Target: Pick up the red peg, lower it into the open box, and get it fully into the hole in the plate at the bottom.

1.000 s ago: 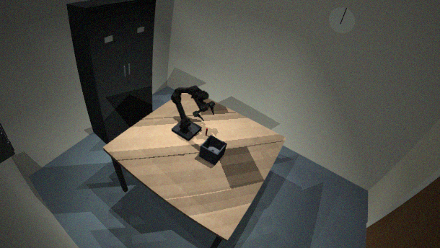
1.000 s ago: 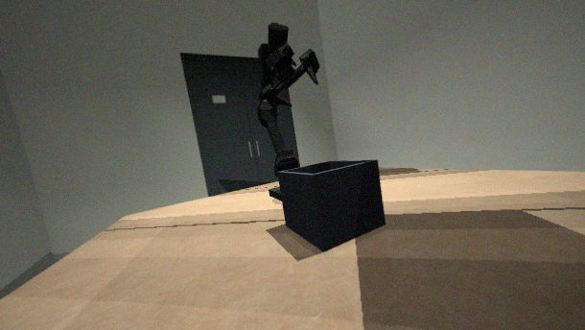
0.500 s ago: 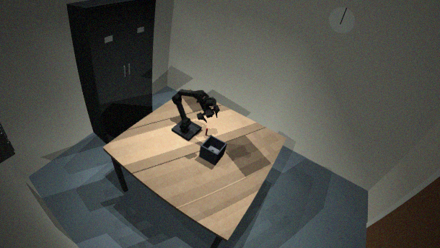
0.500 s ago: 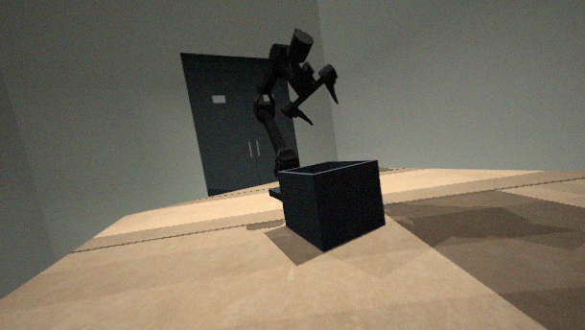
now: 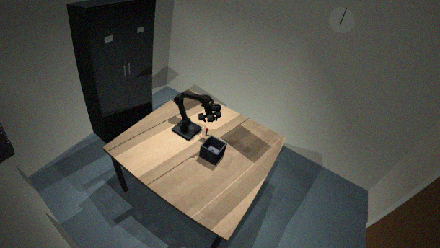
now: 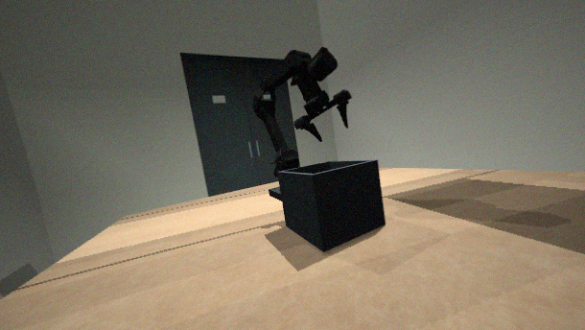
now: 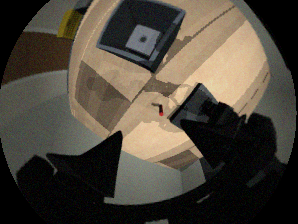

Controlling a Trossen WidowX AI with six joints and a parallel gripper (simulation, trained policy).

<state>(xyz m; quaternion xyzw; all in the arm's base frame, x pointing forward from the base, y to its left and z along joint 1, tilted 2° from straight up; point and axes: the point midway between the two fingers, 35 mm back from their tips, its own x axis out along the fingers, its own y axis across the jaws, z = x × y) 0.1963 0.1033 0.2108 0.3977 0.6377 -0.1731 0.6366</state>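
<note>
My gripper tip is 170 mm above the red peg, 40 mm past it and 30 mm to the right of it. From my gripper tip the other things lie so: plate: 160 mm below, 150 mm ahead, 140 mm to the right.
</note>
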